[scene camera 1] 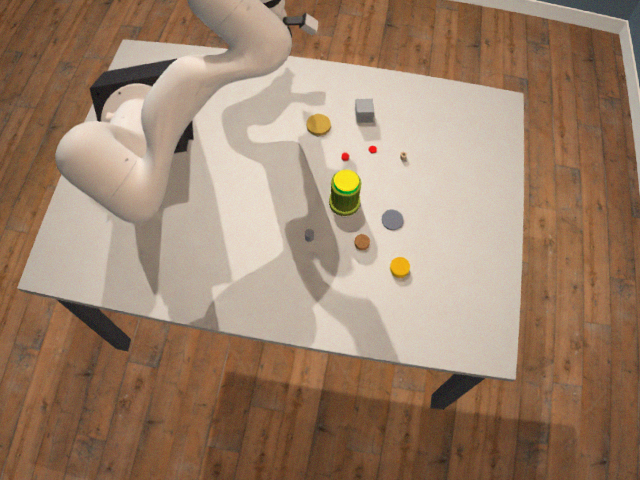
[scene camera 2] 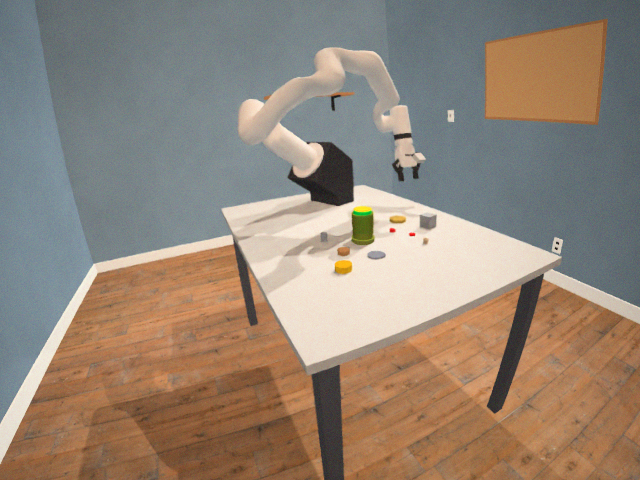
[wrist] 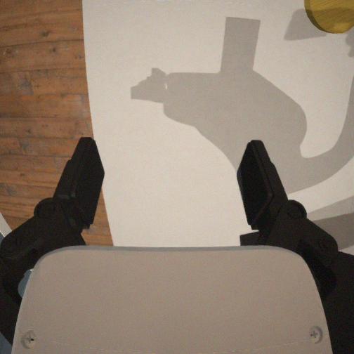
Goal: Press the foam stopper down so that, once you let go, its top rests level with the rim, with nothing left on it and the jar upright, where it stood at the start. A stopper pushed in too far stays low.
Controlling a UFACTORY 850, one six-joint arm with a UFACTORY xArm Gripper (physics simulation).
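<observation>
The green jar [scene camera 1: 344, 201] [scene camera 2: 362, 229] stands upright on the table [scene camera 1: 454, 310] [scene camera 2: 439, 289] [wrist: 165, 200]. The yellow-topped stopper [scene camera 1: 346, 180] [scene camera 2: 362, 209] sits in its mouth, with nothing on it. A bright green band shows just under the yellow top, above the darker jar wall; I cannot tell exactly how far the stopper stands above the rim. My gripper [scene camera 2: 408, 177] [wrist: 171, 155] is open and empty, high above the table's far edge and well away from the jar. The fingers are hidden in scene camera 1. The jar does not show in the wrist view.
A gold disc [scene camera 1: 318, 124] [scene camera 2: 397, 219] [wrist: 334, 15], grey cube [scene camera 1: 364, 111] [scene camera 2: 428, 221] and two red pieces [scene camera 1: 345, 156] [scene camera 1: 372, 149] lie on the jar's gripper side. Around it are a grey cylinder [scene camera 1: 309, 235], brown disc [scene camera 1: 361, 241], blue-grey disc [scene camera 1: 392, 219], orange disc [scene camera 1: 400, 267] and tan piece [scene camera 1: 403, 156].
</observation>
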